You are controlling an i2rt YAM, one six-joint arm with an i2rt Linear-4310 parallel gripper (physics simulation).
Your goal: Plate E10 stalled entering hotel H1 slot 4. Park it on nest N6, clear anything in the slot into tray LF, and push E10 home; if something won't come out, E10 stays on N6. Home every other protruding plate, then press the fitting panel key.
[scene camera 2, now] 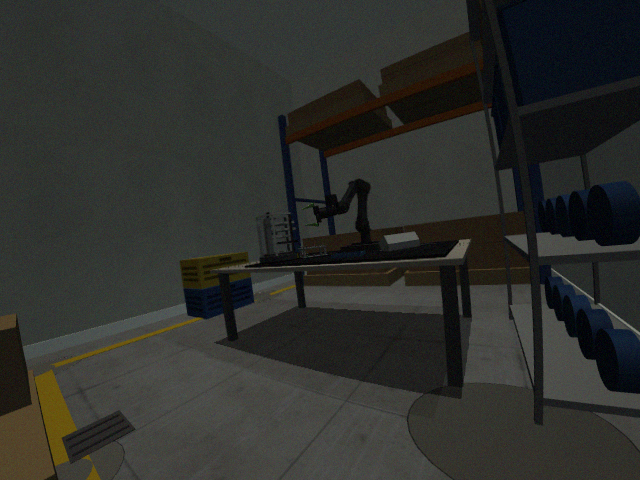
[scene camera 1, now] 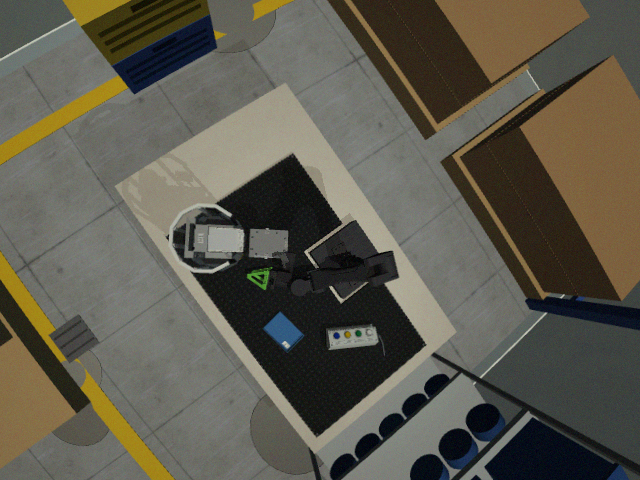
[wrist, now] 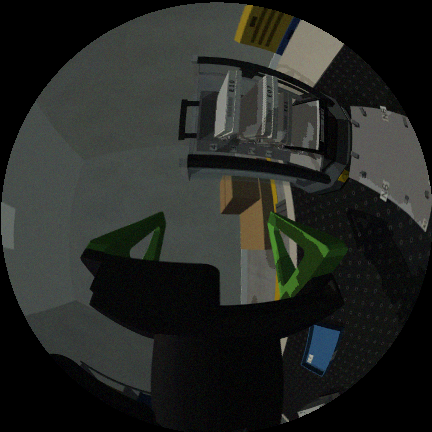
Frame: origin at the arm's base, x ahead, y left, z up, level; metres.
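Where they show: gripper, between the fingertips: point(scene camera 2: 303, 217) point(scene camera 1: 249, 274) point(wrist: 216, 217); arm's base, origin of its link: point(scene camera 2: 366, 243) point(scene camera 1: 347, 264).
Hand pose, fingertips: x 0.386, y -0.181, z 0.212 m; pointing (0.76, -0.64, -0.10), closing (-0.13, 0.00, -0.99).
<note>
Things, the pixels of their top centre, and the offset from my fingertips. Level surfaces: height alone.
- Hotel H1, centre of its top: point(wrist: 176, 113) point(scene camera 1: 203, 236) point(scene camera 2: 274, 212) 0.069 m ahead, 0.184 m right, 0.060 m up
- plate E07, centre of its top: point(wrist: 247, 111) 0.021 m ahead, 0.153 m right, 0.048 m down
- nest base, centre of its top: point(wrist: 390, 146) point(scene camera 1: 268, 243) point(scene camera 2: 311, 244) 0.119 m back, 0.070 m right, 0.173 m down
- Blue tray LF, centre of its top: point(wrist: 317, 351) point(scene camera 1: 283, 332) point(scene camera 2: 348, 253) 0.008 m ahead, 0.303 m left, 0.232 m down
- key panel, centre of its top: point(scene camera 1: 354, 340) point(scene camera 2: 398, 233) 0.242 m back, 0.478 m left, 0.165 m down
- black mat, height of its surface: 0.249 m down
- pale table, height of its surface: 0.262 m down
Hotel H1 point(scene camera 1: 200, 237) point(scene camera 2: 267, 235) point(wrist: 240, 162) stands at the table's edge. In the wrist view, plate E10 point(wrist: 230, 107) sticks out near the handle end, with plate E07 point(wrist: 269, 107) protruding beside it; lower plates are partly hidden. The nest base point(scene camera 1: 268, 242) point(wrist: 390, 145) lies beside the hotel and holds no plate; its labels are small. My gripper point(scene camera 1: 260, 277) point(scene camera 2: 311, 215) point(wrist: 216, 217) is open and empty, raised above the table and to the side of the hotel. Blue tray LF point(scene camera 1: 283, 330) point(wrist: 325, 345) looks empty. The key panel point(scene camera 1: 352, 345) has blue, yellow, green and white keys.
The dark arm rises from its base point(scene camera 1: 351, 237) on the black mat point(scene camera 1: 315, 392). The pale table point(scene camera 1: 248, 134) surrounds the mat. Off the table are stacked crates point(scene camera 1: 165, 56), large cartons point(scene camera 1: 584, 170) and a shelf rack point(scene camera 2: 527, 268) with blue rolls.
</note>
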